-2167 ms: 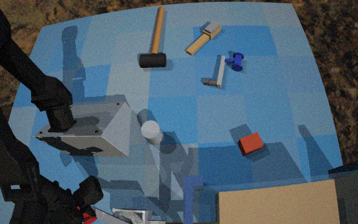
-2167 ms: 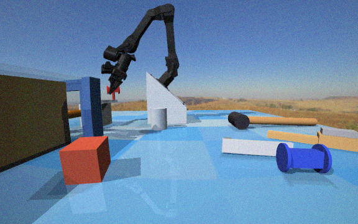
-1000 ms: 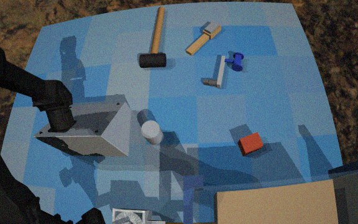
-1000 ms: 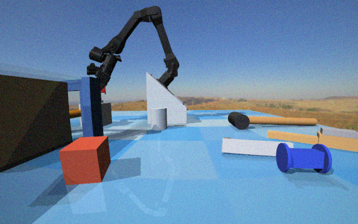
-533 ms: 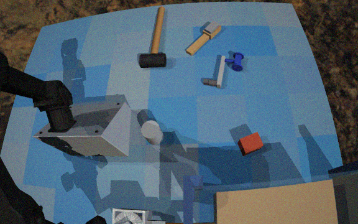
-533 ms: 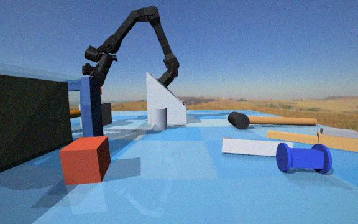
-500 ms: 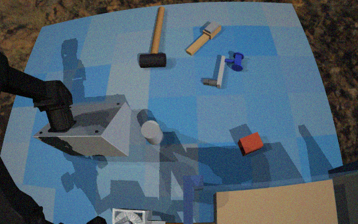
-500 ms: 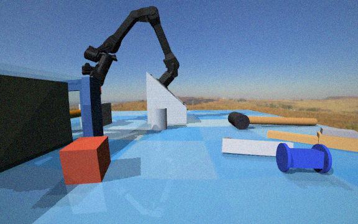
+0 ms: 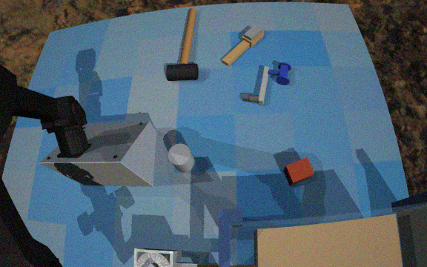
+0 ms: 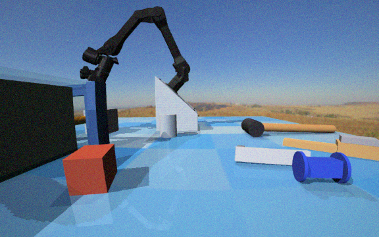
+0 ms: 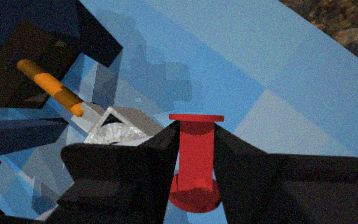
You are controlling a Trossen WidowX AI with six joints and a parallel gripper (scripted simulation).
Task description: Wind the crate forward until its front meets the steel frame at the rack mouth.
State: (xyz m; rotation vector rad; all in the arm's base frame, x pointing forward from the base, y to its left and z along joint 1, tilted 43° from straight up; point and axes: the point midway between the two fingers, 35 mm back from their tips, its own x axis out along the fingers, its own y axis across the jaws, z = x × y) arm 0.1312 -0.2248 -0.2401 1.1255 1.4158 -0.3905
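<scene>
My gripper tip is now 210 mm short of the frame, 100 mm to the right of it and 20 mm above it. From my gripper tip the other things lie so: crank with blue grip 310 mm ahead, 610 mm to the left, 110 mm below; then red grip 10 mm behind, 20 mm to the left, 10 mm above; then winch 30 mm ahead, 90 mm to the left, 90 mm below.
</scene>
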